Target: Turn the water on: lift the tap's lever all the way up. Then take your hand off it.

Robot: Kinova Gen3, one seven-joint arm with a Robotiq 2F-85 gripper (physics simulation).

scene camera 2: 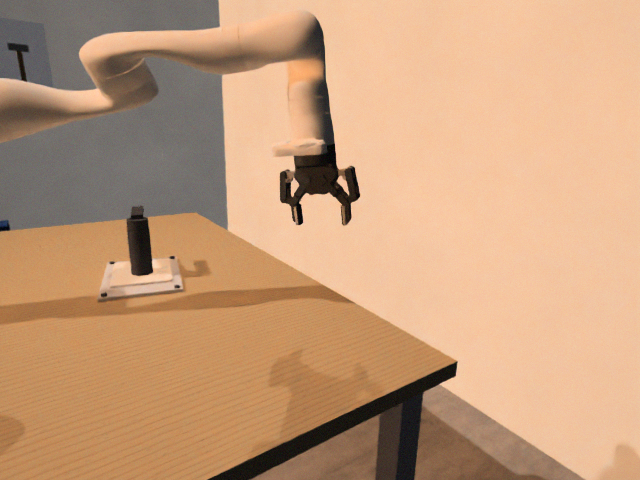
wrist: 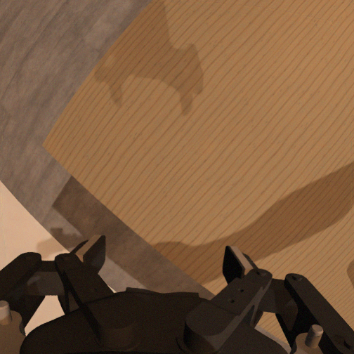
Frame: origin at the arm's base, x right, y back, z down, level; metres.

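Seen in the pictures: gripper, fingertip midpoint: point(scene camera 2: 322, 224).
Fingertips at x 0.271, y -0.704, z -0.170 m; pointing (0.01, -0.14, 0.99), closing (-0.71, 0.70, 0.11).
Pixels of each thing's middle, then the offset from my fingertips to it. "spot": a spot on its surface instead. Level surfaces: height alone.
- tap at a spot on its surface: point(scene camera 2: 140, 245) spot: dx -0.338, dy +0.303, dz +0.105 m
- pale square base plate at the middle of its body: point(scene camera 2: 142, 275) dx -0.362, dy +0.304, dz +0.188 m
- lever at the middle of its body: point(scene camera 2: 137, 212) dx -0.414, dy +0.301, dz +0.043 m
- wooden table at its surface level: dz +0.194 m
The tap point(scene camera 2: 140, 245) is a dark upright column on a pale square base plate point(scene camera 2: 140, 291) with dark corner bolts, standing towards the back of the table in the scene view. A small dark piece, which looks like the lever point(scene camera 2: 136, 211), shows at its top; its angle is hard to tell from this side. The tap does not show in the wrist view. My gripper point(scene camera 2: 321, 214) point(wrist: 164, 253) points down with its fingers wide open and nothing between them. It hangs in the air well to the right of the tap, apart from it.
The wooden table point(scene camera 2: 170, 351) point(wrist: 260, 115) has a dark front edge, and its corner is at the right in the scene view. A pale wall point(scene camera 2: 491, 180) rises behind the gripper and to the right. The arm point(scene camera 2: 191, 49) reaches across above the tap from the left.
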